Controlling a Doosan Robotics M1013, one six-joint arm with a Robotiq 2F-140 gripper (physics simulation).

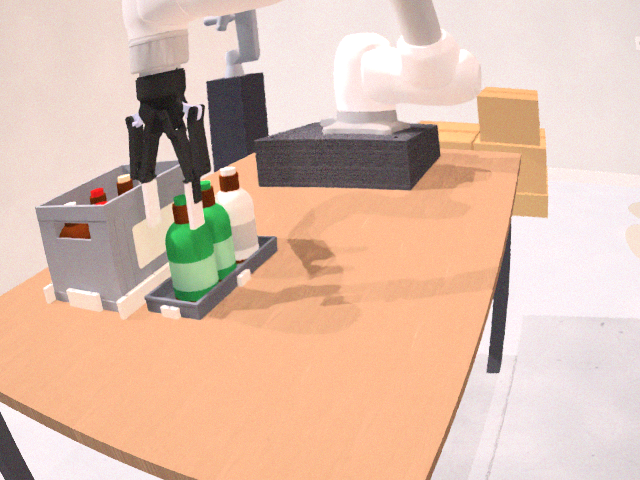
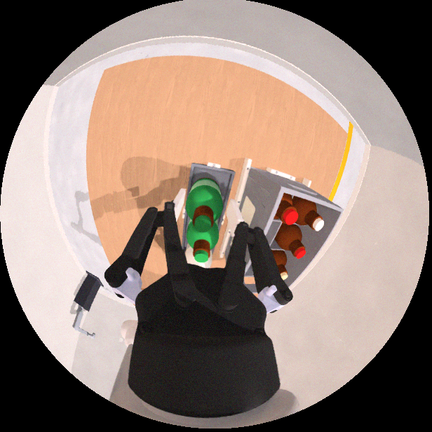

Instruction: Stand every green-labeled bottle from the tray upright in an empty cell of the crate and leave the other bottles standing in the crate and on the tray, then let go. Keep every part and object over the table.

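Seen in the pictures: gripper, between the fingertips: (image 1: 175, 225); arm's base, origin of its link: (image 1: 368, 129).
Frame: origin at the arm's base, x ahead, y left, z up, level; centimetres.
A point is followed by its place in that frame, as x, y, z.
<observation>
Two green bottles with pale green labels stand upright on the narrow grey tray (image 1: 155, 304) @[85.0, -0.6, -9.4] (image 2: 200, 170): the front bottle (image 1: 192, 248) @[80.4, 5.3, -1.7] (image 2: 204, 192) and the one behind it (image 1: 221, 222) @[71.5, 4.5, -0.9] (image 2: 202, 234). A white bottle (image 1: 238, 206) @[64.2, 2.9, -0.7] with a grey label stands at the tray's rear. My gripper (image 1: 174, 219) @[80.5, 2.7, 1.7] (image 2: 206, 200) is open and empty, with its pale fingertips on either side of the front green bottle's upper part. The grey crate (image 1: 87, 260) @[88.2, -12.1, -2.4] (image 2: 262, 192) holds several brown bottles with red, white and cream caps. Its walls partly hide its cells.
White brackets (image 1: 85, 299) @[89.6, -13.7, -8.9] (image 2: 243, 185) edge the crate, one between crate and tray. The dark base block (image 1: 336, 162) @[18.2, -1.1, -4.7] under the arm stands farther back on the wooden table (image 1: 320, 382) @[92.5, 30.3, -10.9] (image 2: 200, 100). A dark pedestal (image 1: 237, 118) and cardboard boxes (image 1: 509, 116) stand beyond the table.
</observation>
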